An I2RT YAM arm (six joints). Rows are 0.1 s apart.
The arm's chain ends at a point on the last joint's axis. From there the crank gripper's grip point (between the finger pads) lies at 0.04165 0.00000 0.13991 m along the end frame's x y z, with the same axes.
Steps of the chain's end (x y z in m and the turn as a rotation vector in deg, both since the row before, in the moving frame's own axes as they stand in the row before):
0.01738, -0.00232, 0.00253, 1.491, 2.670, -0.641
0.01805, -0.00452, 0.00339, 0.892, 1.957, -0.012
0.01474, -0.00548, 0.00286, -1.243, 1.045, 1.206
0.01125, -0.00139, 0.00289, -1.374, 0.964, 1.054
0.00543, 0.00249, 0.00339, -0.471, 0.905, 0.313
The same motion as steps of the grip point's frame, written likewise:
0.02383, -0.00644, 0.00038, 1.491, 2.670, -0.641
0.02280, -0.00670, 0.00187, 0.892, 1.957, -0.012
0.01724, -0.00155, 0.00203, -1.243, 1.045, 1.206
0.01356, 0.00274, 0.00212, -1.374, 0.964, 1.054
0.00763, 0.00387, 0.00271, -0.471, 0.905, 0.313

